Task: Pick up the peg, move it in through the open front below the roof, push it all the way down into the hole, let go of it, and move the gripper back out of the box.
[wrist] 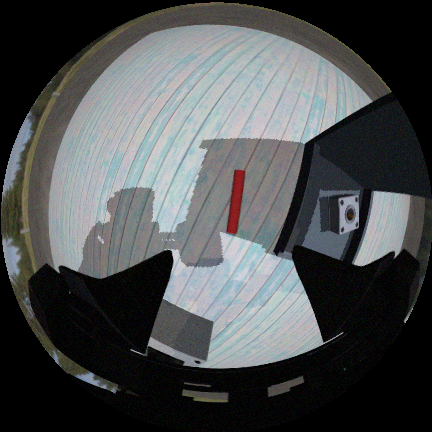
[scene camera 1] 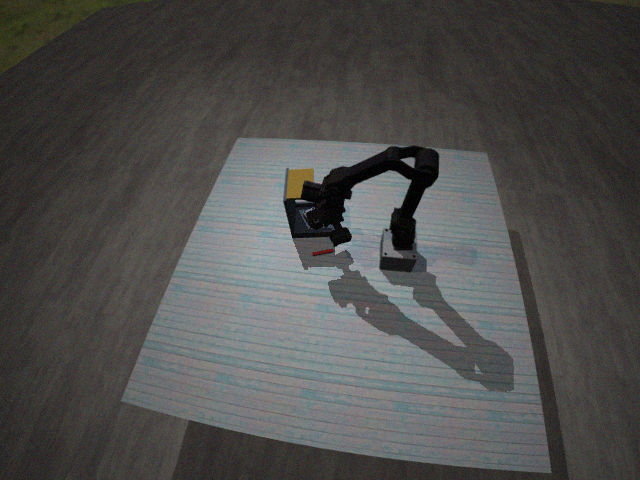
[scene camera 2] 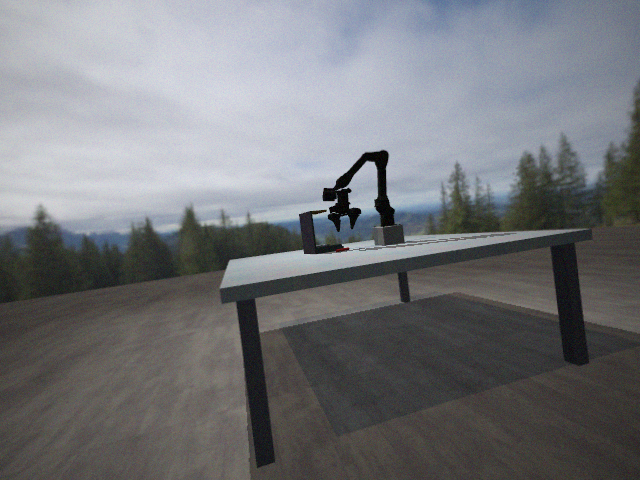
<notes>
My gripper is open, with nothing in its grasp. Further things: a dark box.
My gripper also shows in the wrist view.
</notes>
